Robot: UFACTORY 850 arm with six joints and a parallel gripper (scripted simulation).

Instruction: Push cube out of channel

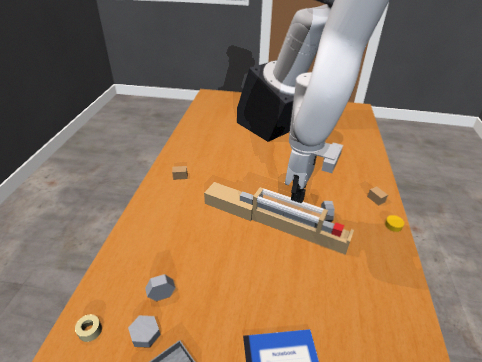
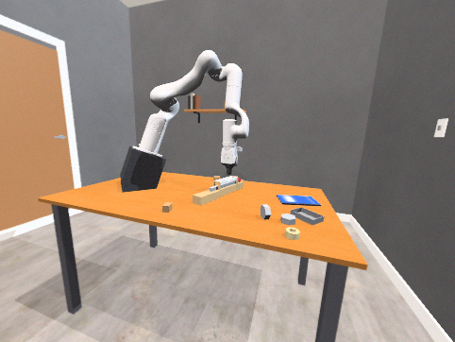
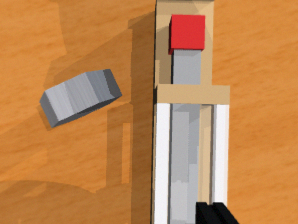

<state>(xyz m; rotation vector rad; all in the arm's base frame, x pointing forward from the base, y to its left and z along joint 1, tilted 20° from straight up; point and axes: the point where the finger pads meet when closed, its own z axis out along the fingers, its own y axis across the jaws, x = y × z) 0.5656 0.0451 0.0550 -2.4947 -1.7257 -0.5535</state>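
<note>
Now: hand 12 cm to the right of the red cube, 8 cm above it and 3 cm short of it. Also, from my hand: tan cube: 39 cm to the right, 19 cm behind, 12 cm below; yellow disc: 30 cm to the left, 13 cm below, 6 cm behind; grey rod: 9 cm to the right, 8 cm below, 4 cm behind.
</note>
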